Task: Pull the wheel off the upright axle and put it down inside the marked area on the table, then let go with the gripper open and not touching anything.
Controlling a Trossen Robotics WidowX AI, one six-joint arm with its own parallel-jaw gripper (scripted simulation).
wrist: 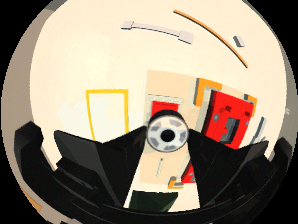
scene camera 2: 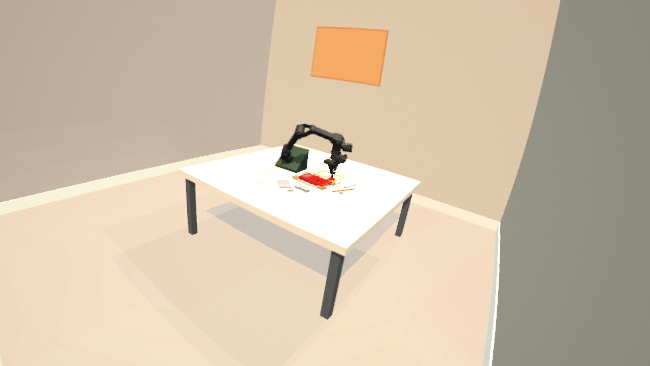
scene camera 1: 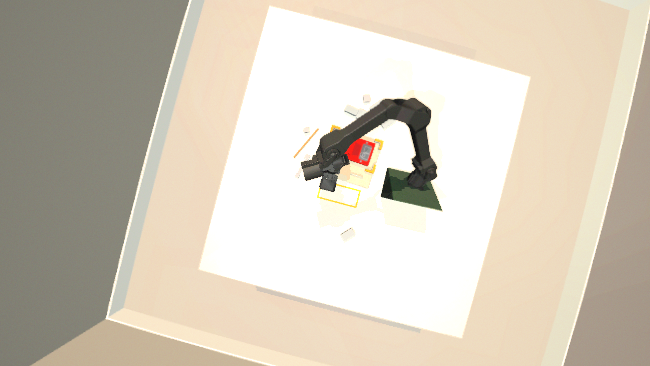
Scene:
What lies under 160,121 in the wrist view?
A grey wheel.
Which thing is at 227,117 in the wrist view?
A red tray.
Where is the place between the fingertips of the gripper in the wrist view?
167,131

